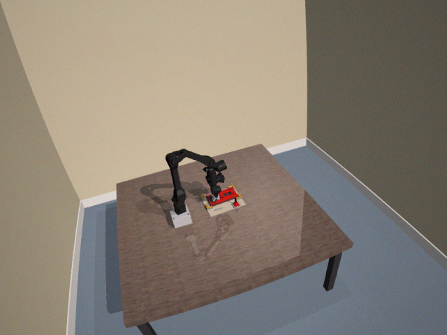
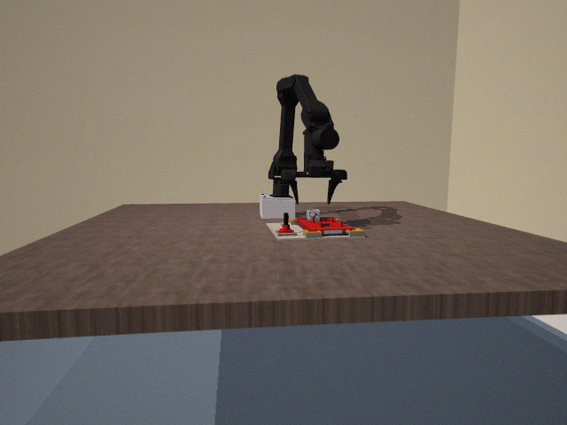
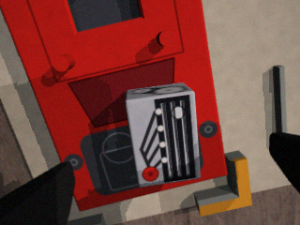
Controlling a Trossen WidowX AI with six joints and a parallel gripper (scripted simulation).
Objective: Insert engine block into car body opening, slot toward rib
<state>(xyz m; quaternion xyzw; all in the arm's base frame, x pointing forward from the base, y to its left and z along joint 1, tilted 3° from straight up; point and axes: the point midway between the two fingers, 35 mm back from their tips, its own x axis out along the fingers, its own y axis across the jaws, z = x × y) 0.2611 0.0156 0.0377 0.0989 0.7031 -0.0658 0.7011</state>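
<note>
Now: the grey engine block 3 cm below my gripper tip. From my gripper tip the other things lie so: black post: 11 cm to the right, 9 cm ahead, 4 cm below.
</note>
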